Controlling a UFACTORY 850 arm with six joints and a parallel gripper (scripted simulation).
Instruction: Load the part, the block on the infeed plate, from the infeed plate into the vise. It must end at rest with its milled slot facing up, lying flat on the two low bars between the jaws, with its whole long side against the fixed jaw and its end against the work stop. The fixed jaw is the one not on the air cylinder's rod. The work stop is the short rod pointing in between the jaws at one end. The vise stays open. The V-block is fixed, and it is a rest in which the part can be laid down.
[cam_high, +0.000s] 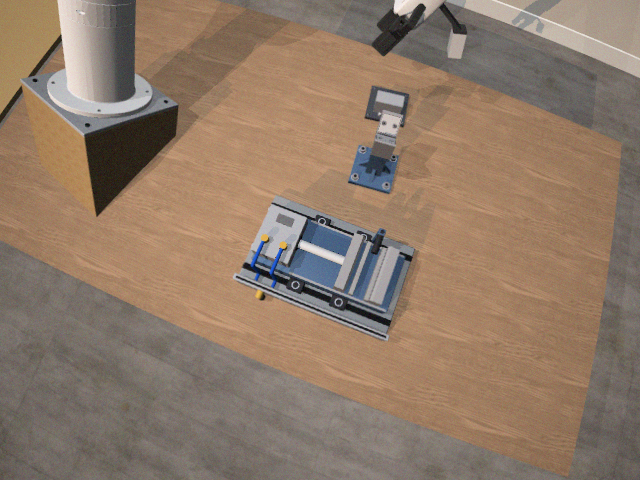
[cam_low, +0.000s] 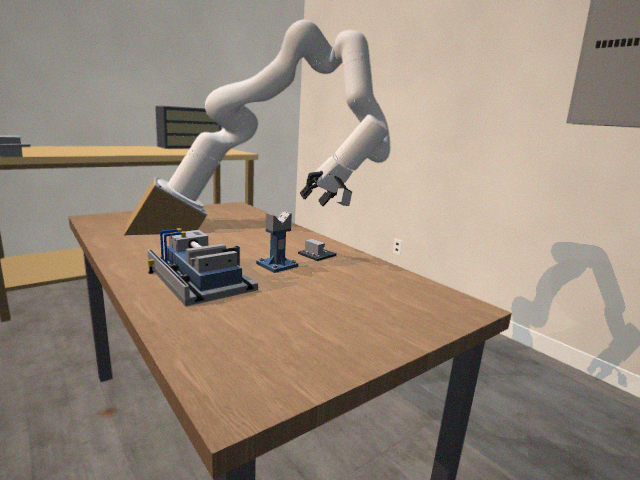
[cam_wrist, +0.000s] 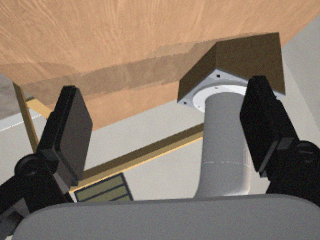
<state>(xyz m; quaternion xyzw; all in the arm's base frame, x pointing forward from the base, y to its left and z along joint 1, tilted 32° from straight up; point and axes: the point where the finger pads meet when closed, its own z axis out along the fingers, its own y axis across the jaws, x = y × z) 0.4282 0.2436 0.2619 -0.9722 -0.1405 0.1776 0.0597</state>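
Right now my hand is 150 mm above the part, 50 mm short of it and 10 mm to the left of it. From my hand the other things lie so: work stop 330 mm to the right, 180 mm ahead, 90 mm below; then V-block post 160 mm to the right, 120 mm below, 100 mm ahead; then infeed plate 180 mm below, 50 mm ahead.
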